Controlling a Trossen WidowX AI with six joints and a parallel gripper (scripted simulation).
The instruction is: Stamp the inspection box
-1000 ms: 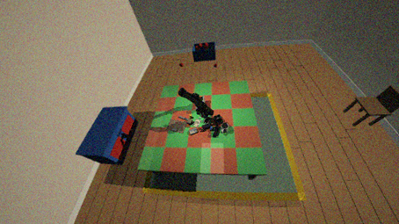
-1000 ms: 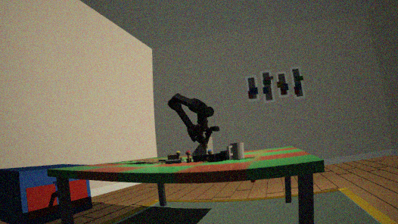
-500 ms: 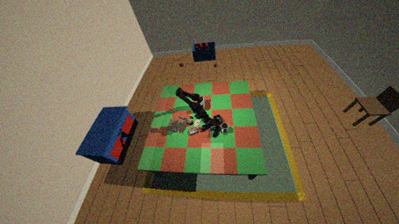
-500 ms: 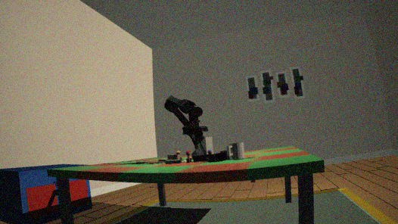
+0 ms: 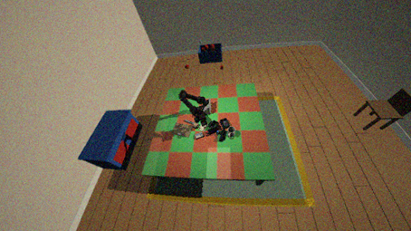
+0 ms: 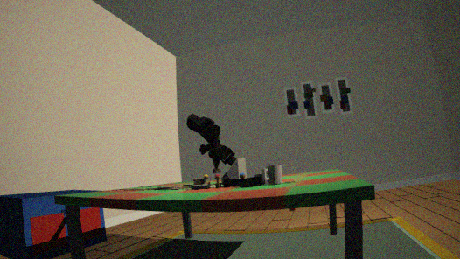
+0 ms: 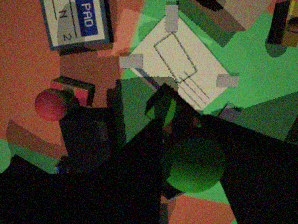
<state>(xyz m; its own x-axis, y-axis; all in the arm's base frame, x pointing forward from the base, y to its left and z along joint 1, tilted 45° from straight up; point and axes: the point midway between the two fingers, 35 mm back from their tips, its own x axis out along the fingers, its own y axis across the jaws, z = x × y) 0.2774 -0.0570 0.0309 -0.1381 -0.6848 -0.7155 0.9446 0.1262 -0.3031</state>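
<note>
The beige card is 10 mm behind my gripper tip, 10 mm to the right of it and 100 mm below it.
</note>
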